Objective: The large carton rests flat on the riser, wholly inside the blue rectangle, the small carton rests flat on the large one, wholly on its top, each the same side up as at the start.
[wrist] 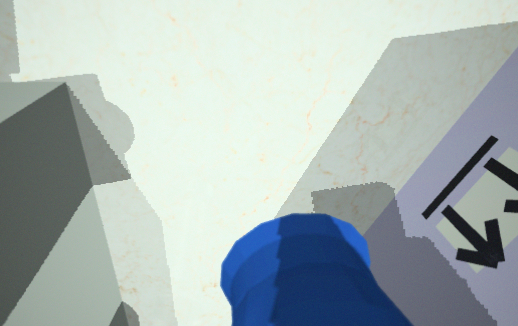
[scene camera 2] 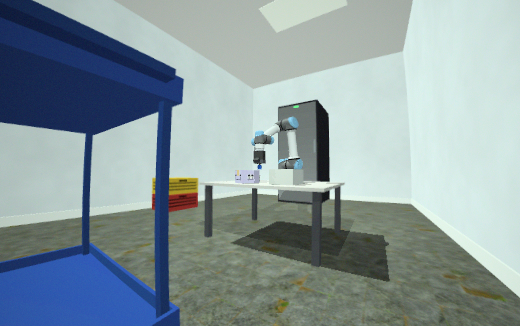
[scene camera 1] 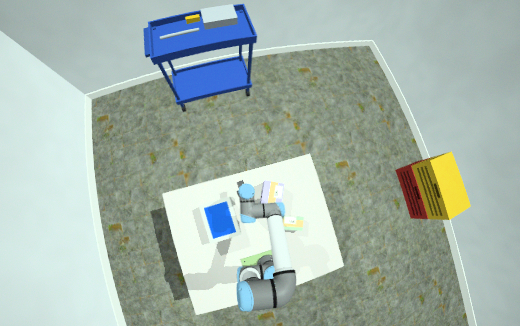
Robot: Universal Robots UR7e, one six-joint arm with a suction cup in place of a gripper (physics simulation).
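The large carton (scene camera 1: 272, 192) (scene camera 2: 247, 176) (wrist: 490, 115), lilac with an orange band, sits flat on the table. The small carton (scene camera 1: 295, 227), green and orange with a white label, lies beyond the arm's wrist from the riser; it does not show in scene camera 2. The pale riser (scene camera 1: 234, 220) (scene camera 2: 286, 176) (wrist: 65, 270) has a blue rectangle (scene camera 1: 220, 220) on top, bare of cartons. My gripper, a blue suction cup (scene camera 2: 259, 167) (wrist: 300, 240), is open with nothing on it. It hangs low between riser and large carton, near the carton's edge; the wrist hides it in scene camera 1.
A green plate (scene camera 1: 252, 259) lies by the arm's base on the white table (scene camera 1: 180, 205) (scene camera 2: 312, 187). A blue cart (scene camera 1: 212, 80) (scene camera 2: 163, 210), yellow and red crates (scene camera 1: 450, 185) (scene camera 2: 175, 186) and a dark cabinet (scene camera 2: 298, 130) stand away from the table.
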